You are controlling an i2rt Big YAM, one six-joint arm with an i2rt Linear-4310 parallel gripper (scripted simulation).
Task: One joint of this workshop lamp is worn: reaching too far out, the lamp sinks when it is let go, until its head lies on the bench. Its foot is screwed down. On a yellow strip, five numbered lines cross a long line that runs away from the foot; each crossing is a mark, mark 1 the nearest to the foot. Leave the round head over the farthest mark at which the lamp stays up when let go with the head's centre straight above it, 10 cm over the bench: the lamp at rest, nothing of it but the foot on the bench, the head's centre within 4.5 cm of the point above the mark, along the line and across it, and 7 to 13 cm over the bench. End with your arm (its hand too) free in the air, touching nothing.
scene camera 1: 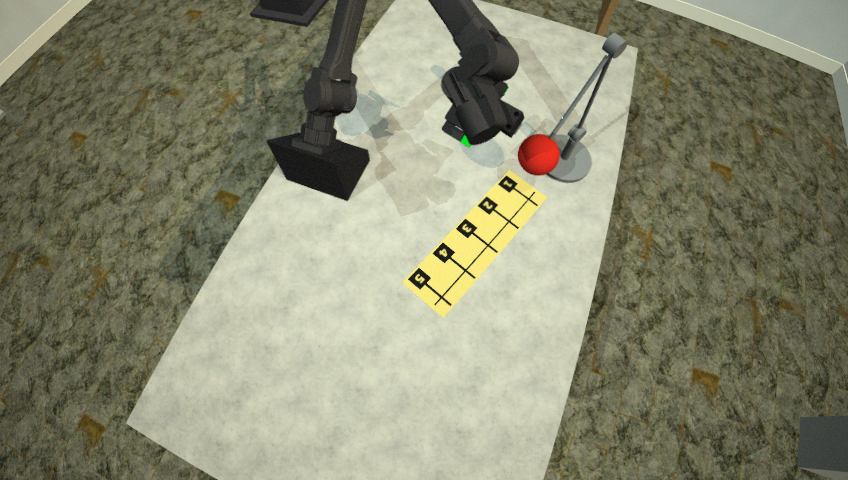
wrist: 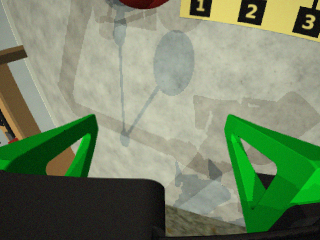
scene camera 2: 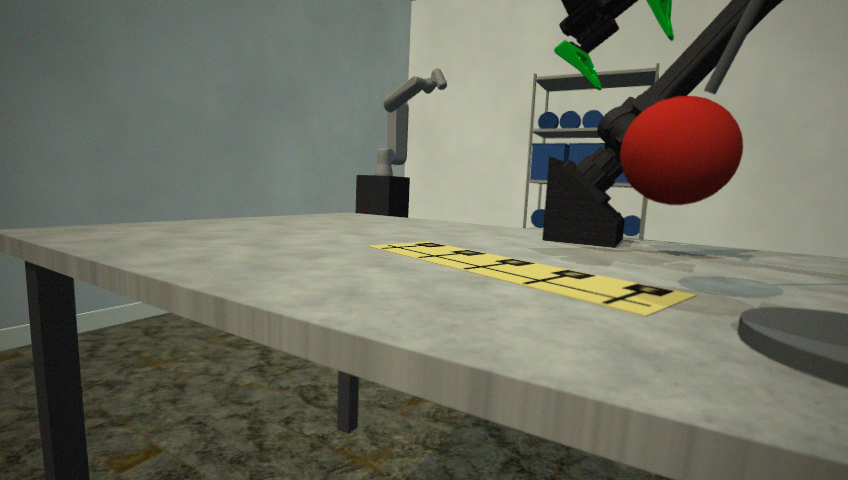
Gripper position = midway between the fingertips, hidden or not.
In view: my gripper (scene camera 2: 633, 65), a round red lamp head (scene camera 2: 681, 150), a yellow strip (scene camera 1: 443, 277) and a grey foot disc (scene camera 1: 573, 165).
My gripper shows as well in the wrist view (wrist: 161, 121). The round red lamp head shows as well in scene camera 1 (scene camera 1: 538, 154). The yellow strip is seen too in scene camera 2 (scene camera 2: 636, 298).
